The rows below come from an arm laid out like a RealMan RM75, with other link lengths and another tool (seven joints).
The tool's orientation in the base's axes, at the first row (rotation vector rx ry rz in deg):
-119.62, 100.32, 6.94
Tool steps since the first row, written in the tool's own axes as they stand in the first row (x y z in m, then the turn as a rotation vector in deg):
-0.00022, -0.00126, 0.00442, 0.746, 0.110, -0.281
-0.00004, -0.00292, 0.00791, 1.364, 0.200, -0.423
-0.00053, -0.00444, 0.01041, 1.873, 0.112, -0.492
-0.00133, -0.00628, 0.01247, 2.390, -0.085, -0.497
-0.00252, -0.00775, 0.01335, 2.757, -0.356, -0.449
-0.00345, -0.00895, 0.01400, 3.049, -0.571, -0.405
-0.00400, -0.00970, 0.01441, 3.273, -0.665, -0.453
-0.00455, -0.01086, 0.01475, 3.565, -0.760, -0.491
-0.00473, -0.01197, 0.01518, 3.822, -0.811, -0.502
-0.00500, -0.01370, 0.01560, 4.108, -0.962, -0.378
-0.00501, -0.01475, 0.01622, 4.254, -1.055, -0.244
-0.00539, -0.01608, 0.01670, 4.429, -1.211, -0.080
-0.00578, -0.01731, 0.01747, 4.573, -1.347, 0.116
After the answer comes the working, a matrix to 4 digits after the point.
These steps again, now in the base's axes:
0.00202, 0.00196, -0.00364, -0.005, -0.805, -0.013
0.00432, 0.00327, -0.00646, 0.009, -1.438, -0.106
0.00616, 0.00482, -0.00819, 0.185, -1.922, -0.186
0.00816, 0.00654, -0.00935, 0.480, -2.376, -0.298
0.00949, 0.00815, -0.00939, 0.825, -2.664, -0.392
0.01058, 0.00939, -0.00938, 1.100, -2.890, -0.472
0.01126, 0.01014, -0.00939, 1.227, -3.103, -0.477
0.01232, 0.01092, -0.00922, 1.371, -3.374, -0.513
0.01343, 0.01138, -0.00928, 1.471, -3.609, -0.573
0.01512, 0.01200, -0.00913, 1.699, -3.809, -0.740
0.01624, 0.01237, -0.00943, 1.845, -3.883, -0.886
0.01753, 0.01306, -0.00941, 2.062, -3.966, -1.053
0.01878, 0.01385, -0.00967, 2.260, -4.011, -1.243

The tool's axes in the first row as the columns of a matrix, in the base's axes (rounded; the answer above uses it unrounded):
0.2068, -0.9591, 0.1932
-0.9234, -0.1261, 0.3626
-0.3234, -0.2534, -0.9117

